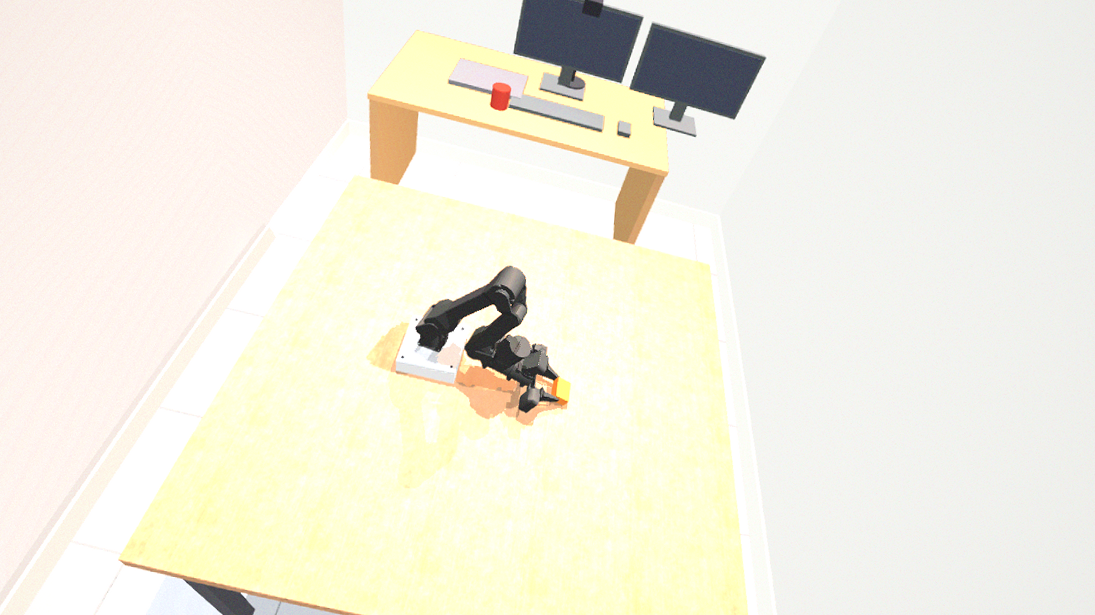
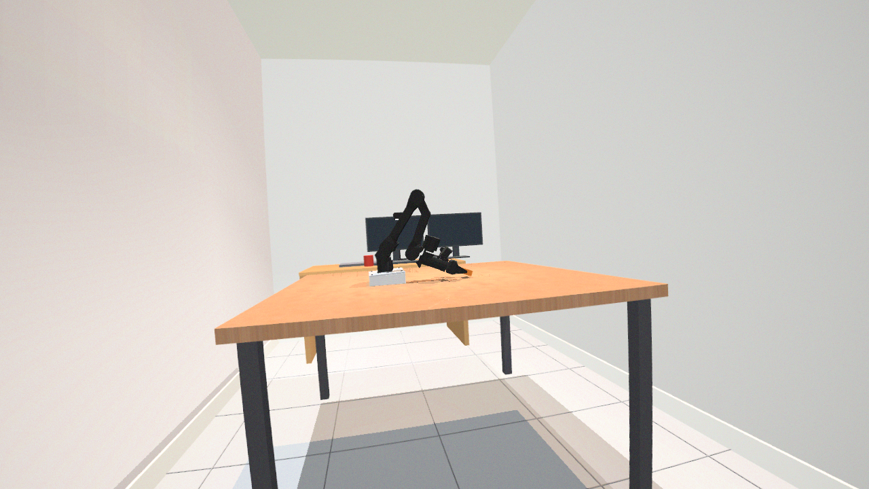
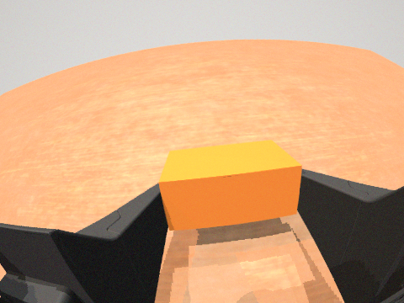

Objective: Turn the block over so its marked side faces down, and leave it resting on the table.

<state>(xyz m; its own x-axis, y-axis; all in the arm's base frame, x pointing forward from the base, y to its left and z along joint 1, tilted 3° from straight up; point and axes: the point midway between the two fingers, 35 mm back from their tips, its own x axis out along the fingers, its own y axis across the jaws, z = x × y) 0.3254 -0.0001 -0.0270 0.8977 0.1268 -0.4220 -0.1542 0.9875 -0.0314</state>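
The orange block is 1 cm below my gripper tip.
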